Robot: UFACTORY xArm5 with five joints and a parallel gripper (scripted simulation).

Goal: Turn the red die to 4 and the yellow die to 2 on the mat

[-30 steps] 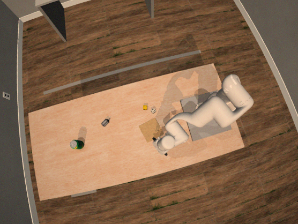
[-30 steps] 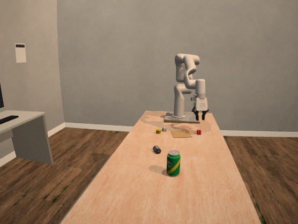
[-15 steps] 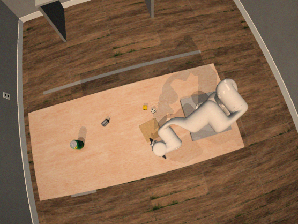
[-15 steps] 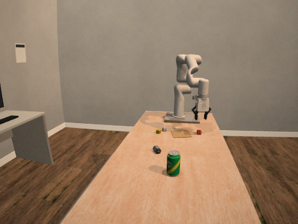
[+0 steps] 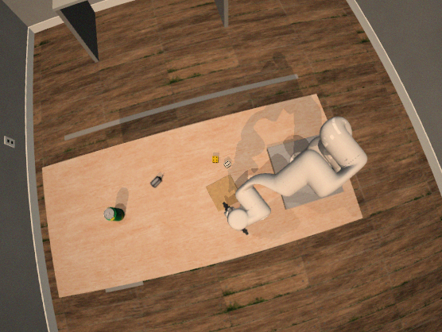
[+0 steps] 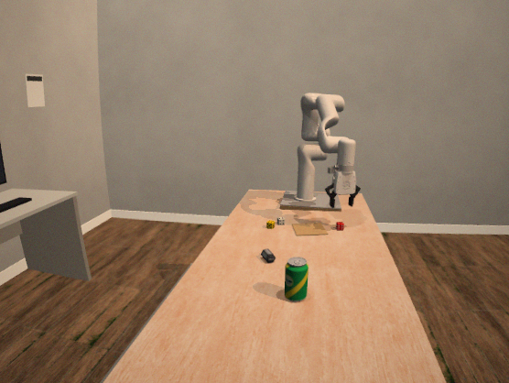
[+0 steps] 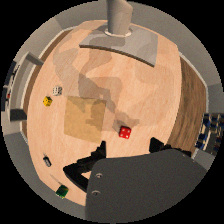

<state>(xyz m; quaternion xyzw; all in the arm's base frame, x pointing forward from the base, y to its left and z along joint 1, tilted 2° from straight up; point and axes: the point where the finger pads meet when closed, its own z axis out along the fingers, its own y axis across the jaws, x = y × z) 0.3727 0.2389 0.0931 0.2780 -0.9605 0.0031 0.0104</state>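
The red die lies 10 cm below my hand and 1 cm behind it. The rest, counted from my hand: brown mat (13 cm to the right, 12 cm below, 4 cm ahead); yellow die (31 cm to the right, 10 cm below, 7 cm ahead); white die (28 cm to the right, 10 cm below, 1 cm ahead).
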